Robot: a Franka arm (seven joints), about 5 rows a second.
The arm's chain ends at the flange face. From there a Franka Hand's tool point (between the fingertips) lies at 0.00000 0.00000 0.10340 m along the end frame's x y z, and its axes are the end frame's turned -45 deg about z.
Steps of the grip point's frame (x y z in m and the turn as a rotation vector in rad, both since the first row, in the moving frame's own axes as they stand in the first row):
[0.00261, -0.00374, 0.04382, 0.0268, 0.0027, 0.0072]
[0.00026, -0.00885, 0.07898, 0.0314, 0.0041, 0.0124]
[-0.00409, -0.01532, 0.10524, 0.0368, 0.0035, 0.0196]
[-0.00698, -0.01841, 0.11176, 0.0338, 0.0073, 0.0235]
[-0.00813, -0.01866, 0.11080, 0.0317, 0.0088, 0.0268]
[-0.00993, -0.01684, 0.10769, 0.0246, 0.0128, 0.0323]
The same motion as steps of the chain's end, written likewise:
[0.00096, -0.00233, 0.04386, 0.0209, -0.0170, 0.0072]
[-0.00409, -0.00383, 0.07903, 0.0251, -0.0193, 0.0124]
[-0.01132, -0.00497, 0.10531, 0.0285, -0.0235, 0.0196]
[-0.01605, -0.00506, 0.11182, 0.0291, -0.0187, 0.0235]
[-0.01731, -0.00446, 0.11086, 0.0286, -0.0162, 0.0268]
[-0.01811, -0.00214, 0.10773, 0.0264, -0.0083, 0.0323]

